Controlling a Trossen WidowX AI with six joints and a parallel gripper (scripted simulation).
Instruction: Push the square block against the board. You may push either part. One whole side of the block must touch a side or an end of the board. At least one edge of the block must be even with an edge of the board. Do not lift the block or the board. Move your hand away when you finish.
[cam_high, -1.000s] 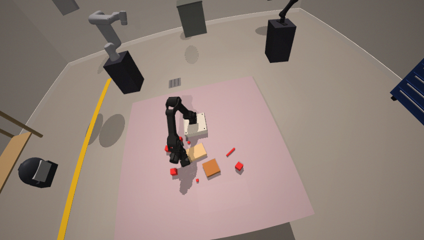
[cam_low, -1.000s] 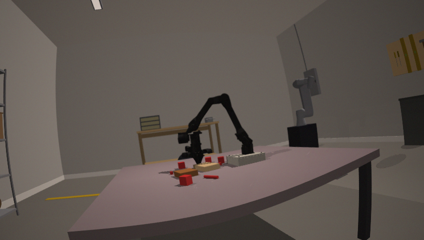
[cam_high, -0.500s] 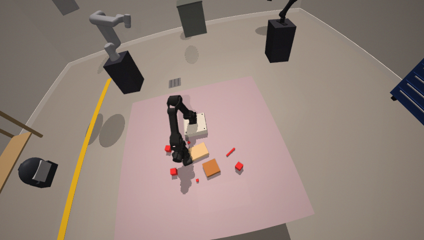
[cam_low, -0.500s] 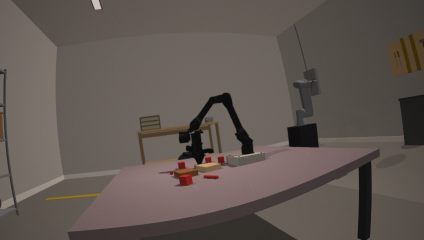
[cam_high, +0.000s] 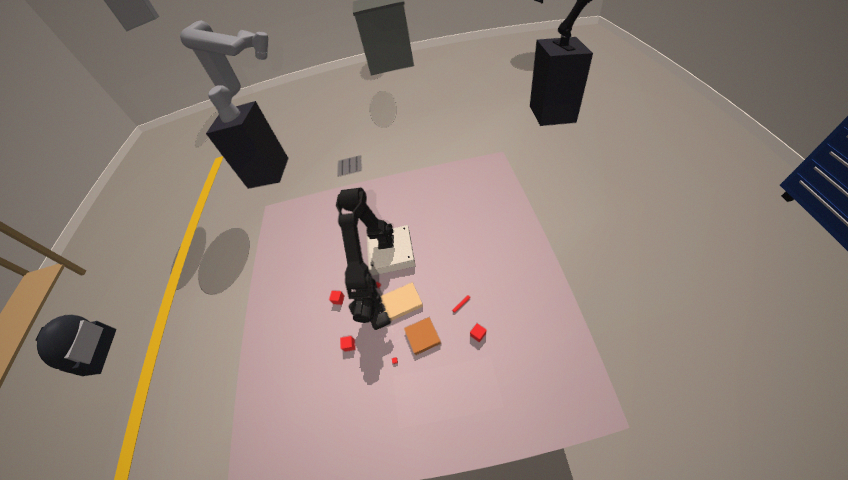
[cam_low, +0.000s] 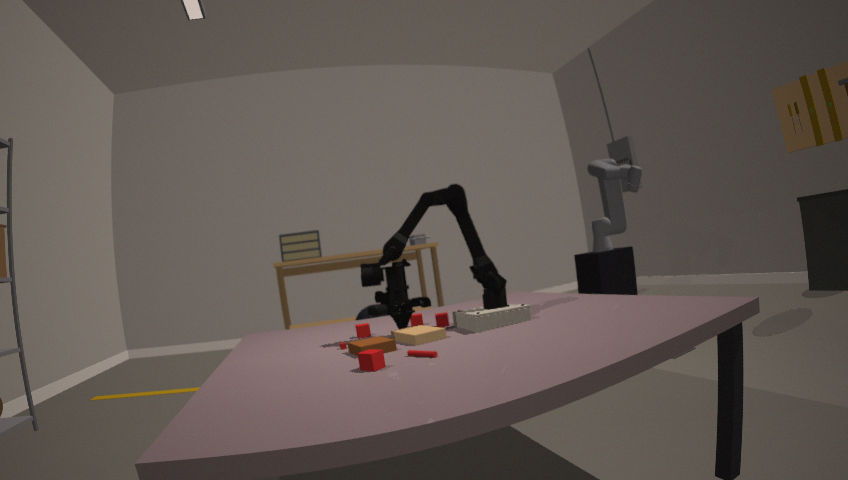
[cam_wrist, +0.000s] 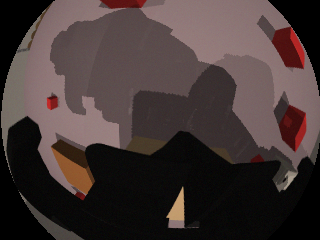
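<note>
The tan board lies 80 mm to the left of my gripper tip, 30 mm behind it and 10 mm above it. Round my gripper tip: orange square block: 160 mm to the left, 110 mm ahead, 10 mm above; red stick: 300 mm to the left.
</note>
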